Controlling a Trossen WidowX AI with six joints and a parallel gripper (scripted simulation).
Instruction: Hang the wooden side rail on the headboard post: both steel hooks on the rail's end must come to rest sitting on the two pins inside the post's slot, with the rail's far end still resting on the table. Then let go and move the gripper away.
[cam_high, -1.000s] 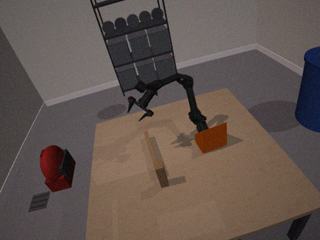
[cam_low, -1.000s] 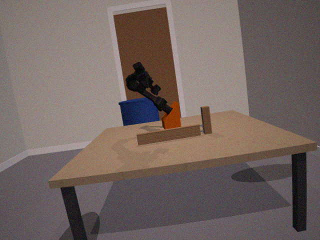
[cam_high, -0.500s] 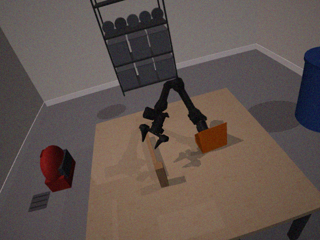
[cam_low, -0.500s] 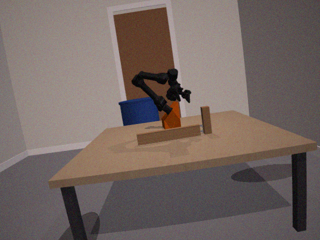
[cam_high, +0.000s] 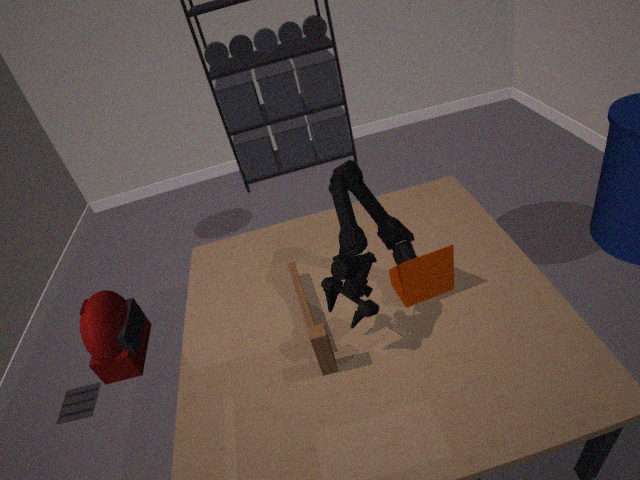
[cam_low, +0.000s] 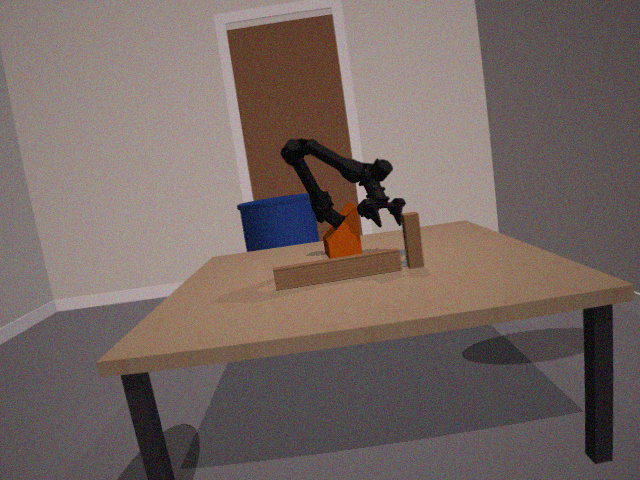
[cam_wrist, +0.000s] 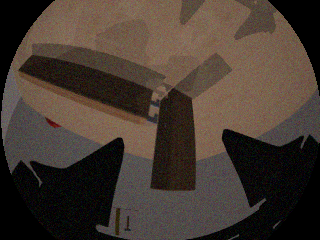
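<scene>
The headboard post lies 8 cm ahead of my gripper tip, 5 cm to the left of it and 5 cm below it.
</scene>
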